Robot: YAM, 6 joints.
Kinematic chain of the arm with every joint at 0, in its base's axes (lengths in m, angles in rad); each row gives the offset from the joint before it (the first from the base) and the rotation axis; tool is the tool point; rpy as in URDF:
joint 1: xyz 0 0 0.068 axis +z
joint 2: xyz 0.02 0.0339 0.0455 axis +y
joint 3: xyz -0.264 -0.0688 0 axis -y
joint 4: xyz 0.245 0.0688 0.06 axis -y
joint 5: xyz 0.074 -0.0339 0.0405 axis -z
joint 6: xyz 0.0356 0 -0.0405 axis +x
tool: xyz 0 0 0 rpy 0 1.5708 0
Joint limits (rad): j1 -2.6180..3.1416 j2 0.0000..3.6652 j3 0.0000..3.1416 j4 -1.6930..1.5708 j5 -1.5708..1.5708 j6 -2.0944..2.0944
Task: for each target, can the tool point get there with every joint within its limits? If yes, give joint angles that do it. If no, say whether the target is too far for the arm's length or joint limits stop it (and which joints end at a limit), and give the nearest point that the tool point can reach.
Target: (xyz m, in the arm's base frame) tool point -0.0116 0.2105 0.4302
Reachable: yes | joints 1.7154 1.2490 1.6241 -1.2408 0.5595 1.3737
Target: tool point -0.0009 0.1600 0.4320
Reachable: yes | joints 1.4340 0.8347 1.1478 -0.4086 -0.6906 1.4813
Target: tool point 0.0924 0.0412 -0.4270
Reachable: no: joint limits stop it (at a limit: joint 2) | nearest point 0.1149 0.0512 -0.3588 | short by 0.072 m
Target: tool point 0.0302 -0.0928 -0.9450
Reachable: no: too far | nearest point 0.0589 -0.1811 -0.3756 | short by 0.577 m
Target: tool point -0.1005 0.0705 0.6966
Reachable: yes | joints -0.7841 1.1020 2.6179 -0.1893 0.6324 -0.9575
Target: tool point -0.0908 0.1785 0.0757
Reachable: yes | joints 1.9633 2.1249 0.8772 -1.4128 -0.4552 -0.4143
